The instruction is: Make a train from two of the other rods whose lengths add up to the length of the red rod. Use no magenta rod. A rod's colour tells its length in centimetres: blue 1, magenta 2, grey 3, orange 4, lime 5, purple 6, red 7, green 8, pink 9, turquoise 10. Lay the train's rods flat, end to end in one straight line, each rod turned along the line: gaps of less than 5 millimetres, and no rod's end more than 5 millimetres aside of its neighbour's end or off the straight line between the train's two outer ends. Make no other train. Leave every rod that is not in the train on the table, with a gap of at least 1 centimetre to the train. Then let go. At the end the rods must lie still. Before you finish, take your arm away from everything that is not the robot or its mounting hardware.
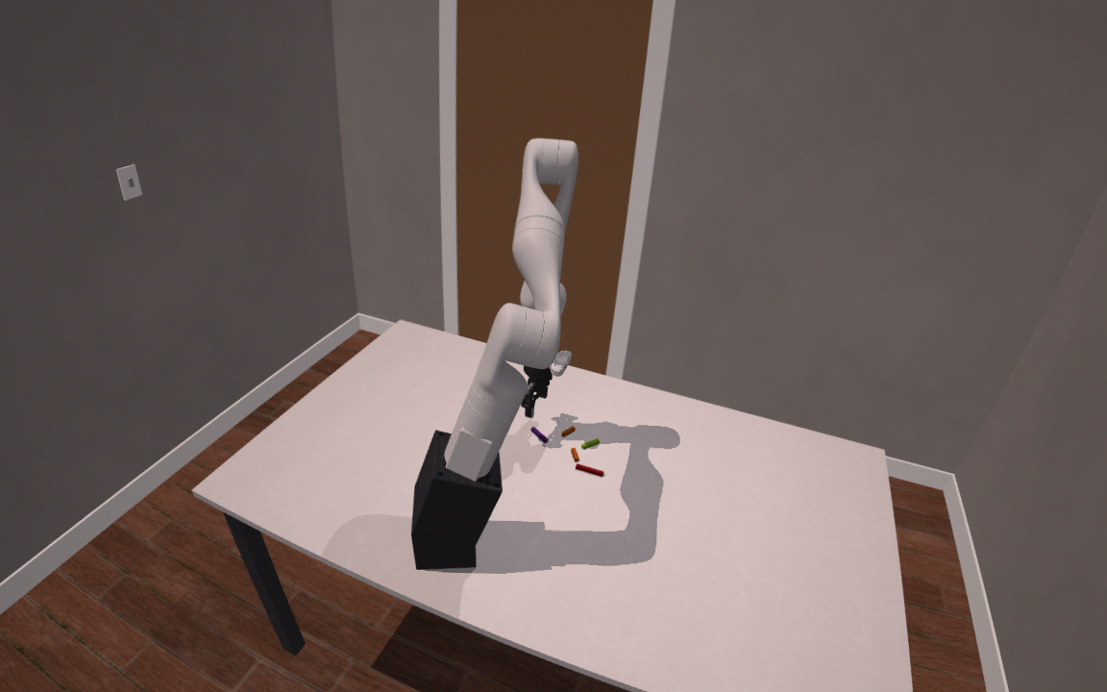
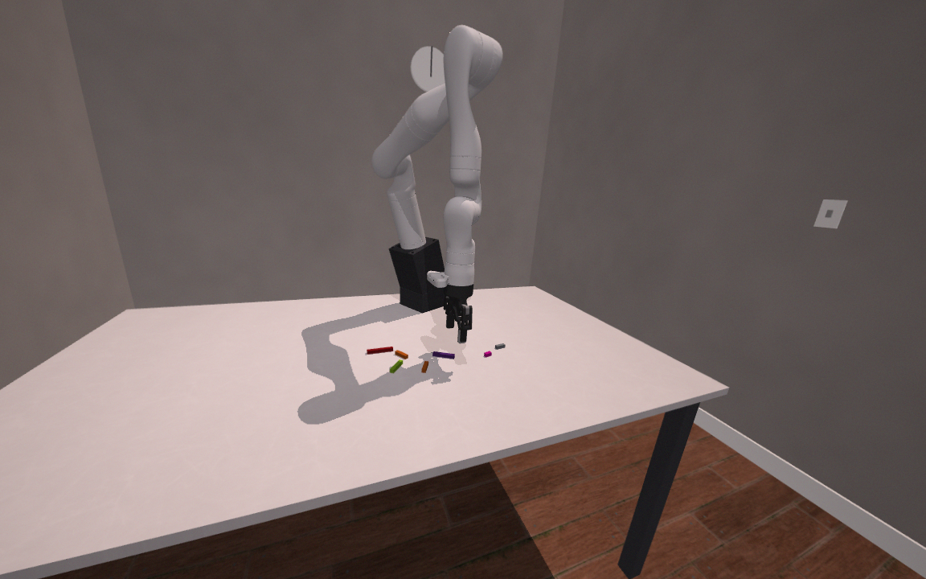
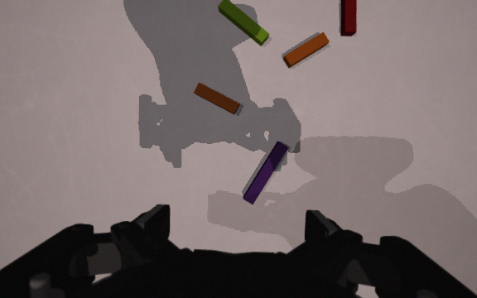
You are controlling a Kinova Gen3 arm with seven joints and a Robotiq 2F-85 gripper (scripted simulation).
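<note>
My hand is 160 mm to the right of the grey rod and 70 mm above it. Round my hand: purple rod (30 mm behind, 20 mm to the right, 70 mm below); magenta rod (20 mm ahead, 100 mm to the left, 70 mm below); lime rod (30 mm behind, 150 mm to the right, 70 mm below).
</note>
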